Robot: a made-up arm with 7 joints.
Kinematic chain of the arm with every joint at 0, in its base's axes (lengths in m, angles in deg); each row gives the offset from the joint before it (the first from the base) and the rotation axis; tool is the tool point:
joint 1: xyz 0 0 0 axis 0 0.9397 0.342
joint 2: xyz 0 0 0 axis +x
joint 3: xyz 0 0 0 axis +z
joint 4: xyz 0.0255 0 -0.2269 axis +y
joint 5: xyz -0.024 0 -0.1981 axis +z
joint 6: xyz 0 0 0 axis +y
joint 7: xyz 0 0 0 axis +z
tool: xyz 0 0 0
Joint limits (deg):
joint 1: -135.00..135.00
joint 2: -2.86..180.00
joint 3: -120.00..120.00
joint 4: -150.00..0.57
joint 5: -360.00..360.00
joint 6: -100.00..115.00
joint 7: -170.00..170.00
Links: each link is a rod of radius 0.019 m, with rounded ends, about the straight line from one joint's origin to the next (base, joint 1, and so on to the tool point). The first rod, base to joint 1, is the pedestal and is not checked.
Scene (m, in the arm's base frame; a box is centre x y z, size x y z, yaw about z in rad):
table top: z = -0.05
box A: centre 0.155 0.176 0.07 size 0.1 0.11 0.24 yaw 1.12
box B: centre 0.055 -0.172 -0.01 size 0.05 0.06 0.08 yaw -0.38
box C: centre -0.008 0.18 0 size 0.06 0.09 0.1 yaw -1.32
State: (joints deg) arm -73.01 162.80 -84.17 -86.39 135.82 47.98 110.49
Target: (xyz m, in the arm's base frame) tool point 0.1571 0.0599 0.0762
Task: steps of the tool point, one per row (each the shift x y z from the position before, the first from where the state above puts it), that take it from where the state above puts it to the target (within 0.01 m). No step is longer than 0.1 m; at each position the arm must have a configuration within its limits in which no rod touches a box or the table.
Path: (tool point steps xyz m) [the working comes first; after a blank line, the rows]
Joints at the target: -2.67 164.08 -14.44 -142.75 135.82 47.98 110.49
Straight joint move there: touches box A.

1: 0.0312 -0.0425 0.0373
2: 0.0316 -0.0514 0.0263
3: 0.0301 -0.0569 0.0119
4: 0.0257 -0.0578 -0.0041
5: 0.0187 -0.0540 -0.0194
6: 0.0093 -0.0453 -0.0315
7: 0.0366 0.0215 -0.0260
8: 0.0263 0.0231 -0.0343
9: 0.0141 0.0235 -0.0397

